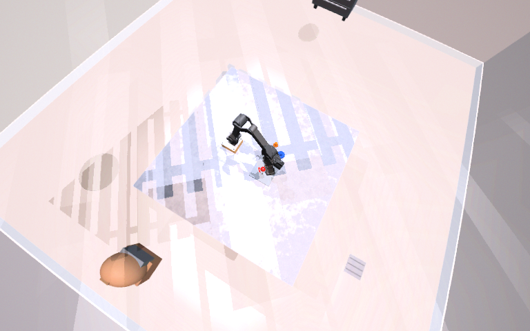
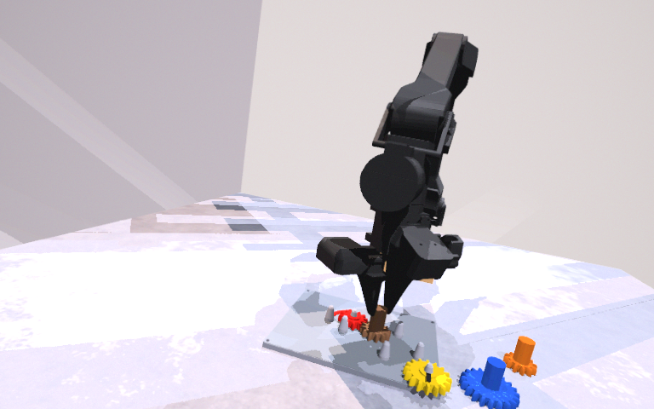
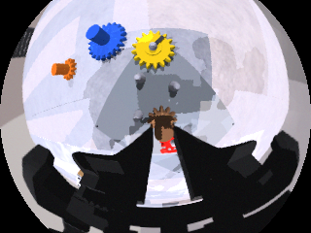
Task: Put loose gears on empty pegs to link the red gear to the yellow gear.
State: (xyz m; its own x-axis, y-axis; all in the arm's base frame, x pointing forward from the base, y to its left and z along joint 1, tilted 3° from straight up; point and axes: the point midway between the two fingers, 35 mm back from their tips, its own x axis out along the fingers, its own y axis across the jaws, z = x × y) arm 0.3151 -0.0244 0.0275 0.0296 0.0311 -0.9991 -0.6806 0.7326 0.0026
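Right now the brown gear is 10 mm below my gripper tip. The rest, counted from my gripper tip: red gear (10 mm behind, 30 mm to the right, 20 mm below); blue gear (40 mm ahead, 140 mm to the left, 20 mm below); orange gear (30 mm behind, 190 mm to the left, 20 mm below).
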